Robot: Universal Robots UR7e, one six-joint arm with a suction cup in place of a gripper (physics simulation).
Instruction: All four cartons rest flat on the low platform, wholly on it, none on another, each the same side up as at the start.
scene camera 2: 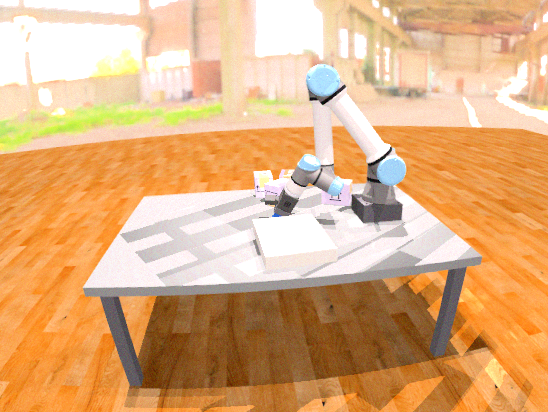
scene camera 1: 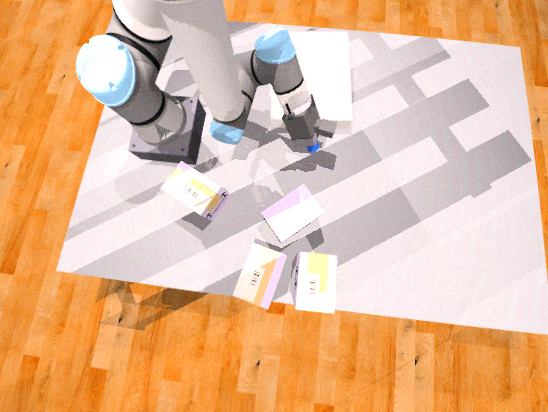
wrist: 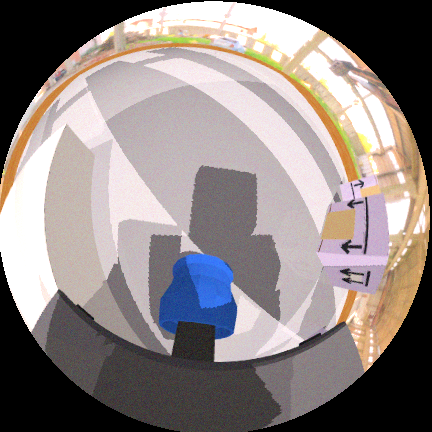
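Seen in the pictures: hand, its tool point: (scene camera 1: 313, 147) (wrist: 202, 277); arm's base, origin of its link: (scene camera 2: 378, 199) (scene camera 1: 161, 121).
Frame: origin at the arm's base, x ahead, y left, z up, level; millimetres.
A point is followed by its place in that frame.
My gripper (scene camera 1: 313, 146) (scene camera 2: 276, 216) (wrist: 202, 262) has a bare blue suction cup above the table beside the low white platform (scene camera 1: 327, 75) {x 438, y 275, z -24 mm} (scene camera 2: 295, 240) {x 373, y 336, z -24 mm} (wrist: 67, 210); no carton is on it. One carton (scene camera 1: 187, 187) {x 152, y -178, z 29 mm} (scene camera 2: 337, 192) stands near the arm's base. A second carton (scene camera 1: 293, 215) {x 430, y -185, z 29 mm} (scene camera 2: 273, 189) {x 460, y -120, z 13 mm} shows blank white and lilac faces; whether it is tilted is unclear. Two cartons, one left (scene camera 1: 256, 277) {x 379, y -349, z 29 mm} and one right (scene camera 1: 316, 282) {x 517, y -326, z 29 mm}, stand by the table edge with barcodes up. In the wrist view, lilac carton sides with arrows (wrist: 370, 225) {x 465, y -125, z 2 mm} show at the right. No carton is on the platform.
The arm's dark base (scene camera 1: 167, 150) {x 46, y -81, z -4 mm} (scene camera 2: 376, 207) {x 30, y 87, z -5 mm} stands on the grey-white table (scene camera 1: 490, 280) {x 1001, y -219, z -72 mm} (scene camera 2: 200, 277) {x 678, y 499, z -72 mm}. The two barcoded cartons near the edge stand close together, with the second carton just behind them. Wooden floor (scene camera 1: 200, 360) surrounds the table.
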